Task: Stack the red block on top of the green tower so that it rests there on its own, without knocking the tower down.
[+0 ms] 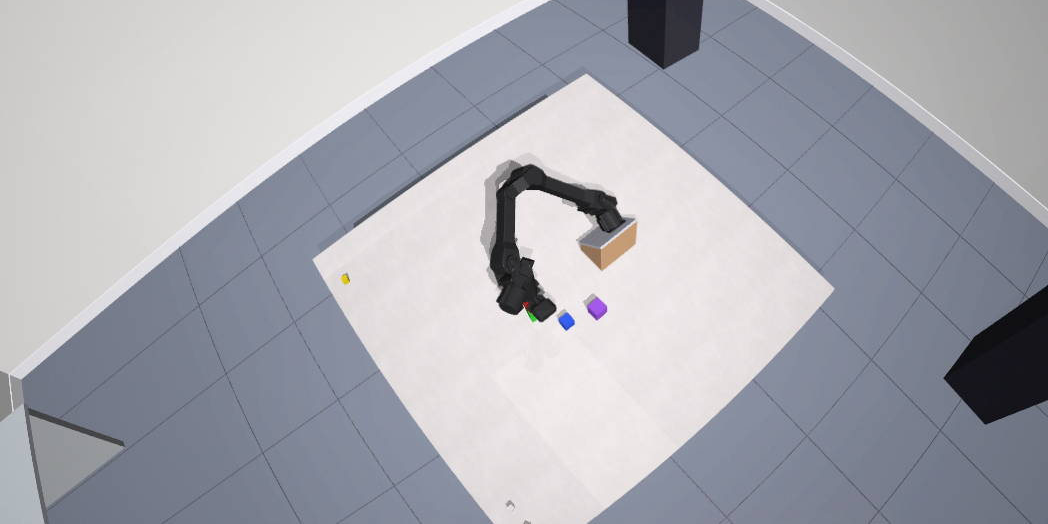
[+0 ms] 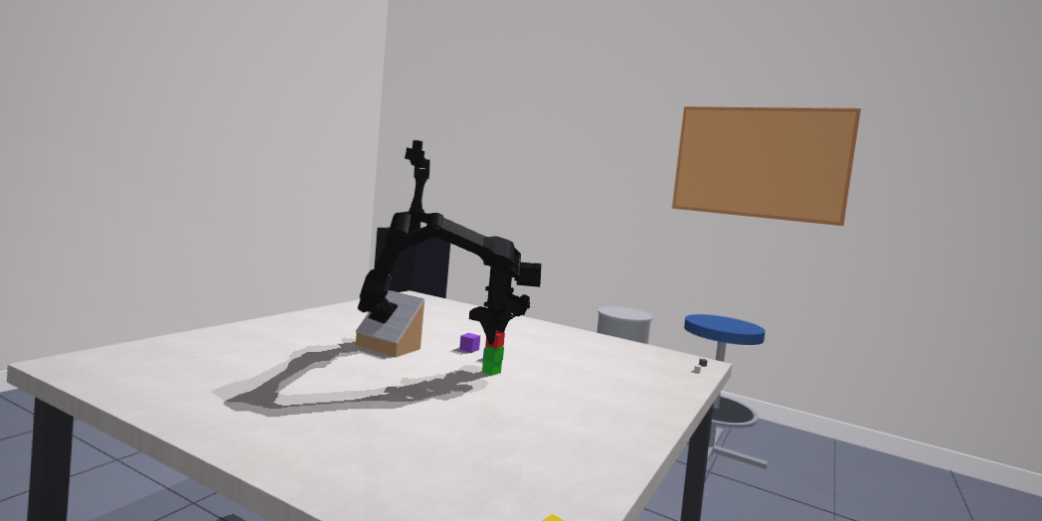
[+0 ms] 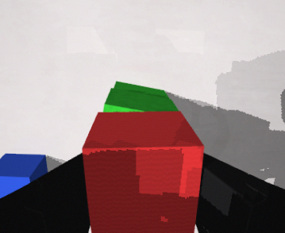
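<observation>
Now: the red block 1 cm above my gripper tip. From my gripper tip the other things lie so: small yellow block: 45 cm ahead, 49 cm to the right, 7 cm below; blue block: 6 cm behind, 8 cm to the left, 6 cm below; purple block: 16 cm behind, 11 cm to the left, 6 cm below.
</observation>
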